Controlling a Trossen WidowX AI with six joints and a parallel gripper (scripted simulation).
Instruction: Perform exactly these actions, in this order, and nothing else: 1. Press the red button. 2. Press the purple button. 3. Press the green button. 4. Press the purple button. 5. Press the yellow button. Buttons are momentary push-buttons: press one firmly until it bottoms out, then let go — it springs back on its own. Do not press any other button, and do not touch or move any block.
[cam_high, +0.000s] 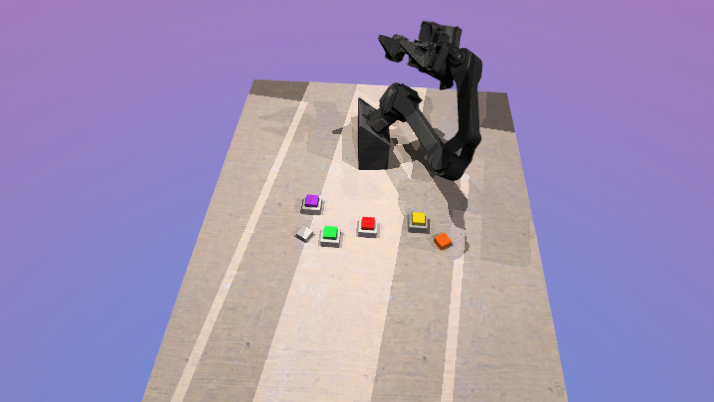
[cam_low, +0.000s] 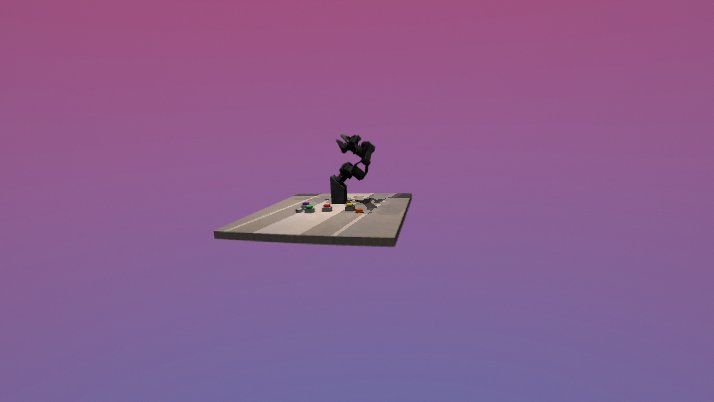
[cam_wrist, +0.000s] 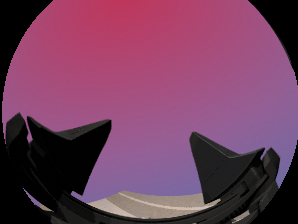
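Right now my gripper tip is 39 cm above the red button, 23 cm short of it and 1 cm to the right of it. From my gripper tip the other things lie so: orange block: 42 cm below, 23 cm ahead, 20 cm to the left; yellow button: 39 cm below, 19 cm ahead, 13 cm to the left; green button: 39 cm below, 28 cm ahead, 8 cm to the right.
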